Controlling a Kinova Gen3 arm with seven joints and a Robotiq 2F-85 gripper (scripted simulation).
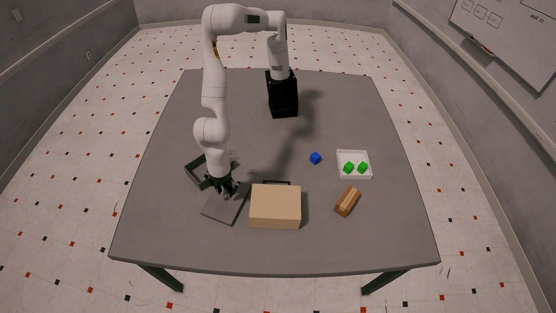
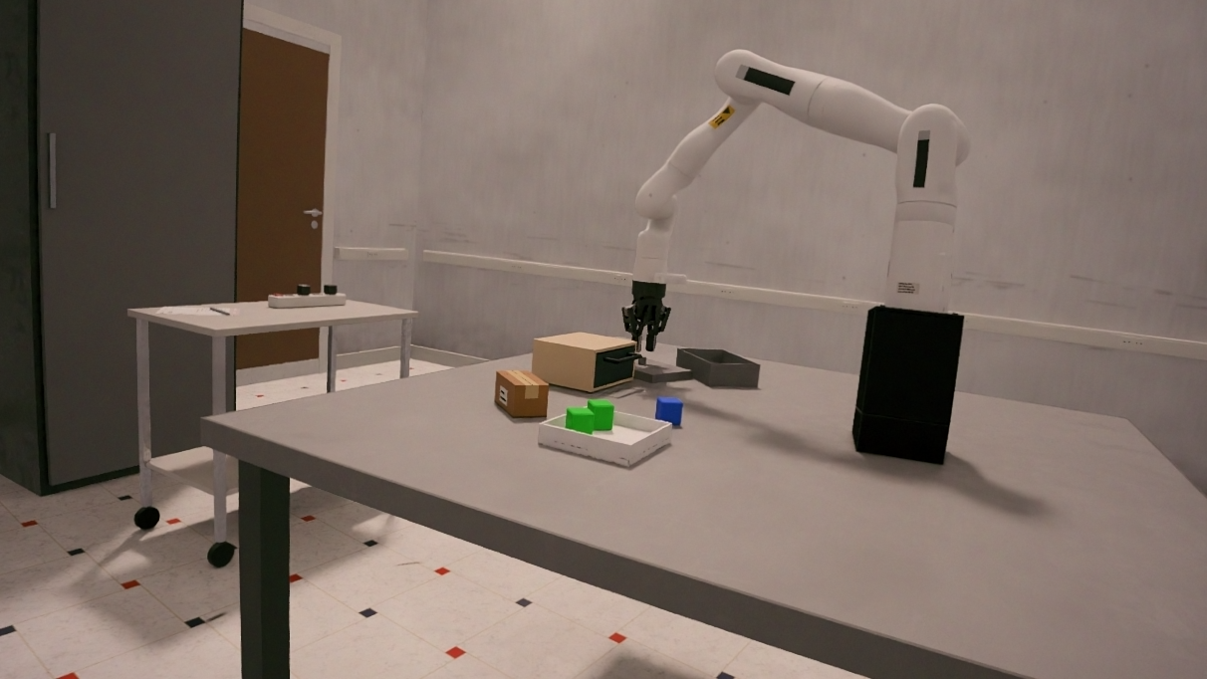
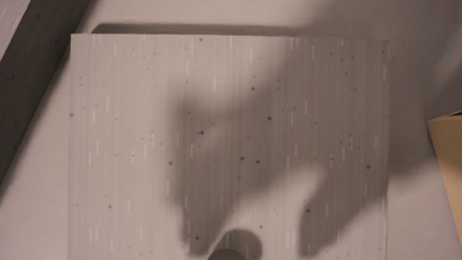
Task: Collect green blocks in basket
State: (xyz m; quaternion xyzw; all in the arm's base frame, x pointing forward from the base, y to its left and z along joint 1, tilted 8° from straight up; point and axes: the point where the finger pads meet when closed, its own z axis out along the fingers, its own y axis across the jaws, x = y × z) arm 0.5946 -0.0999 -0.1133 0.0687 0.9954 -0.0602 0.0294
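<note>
Right now the lid is 50 mm below my hand. The rest, counted from my hand: light wooden cabinet: 190 mm to the left, 30 mm below; metal box: 120 mm behind, 120 mm to the right, 40 mm below; drawer: 20 mm behind, 190 mm to the left, 30 mm below.
</note>
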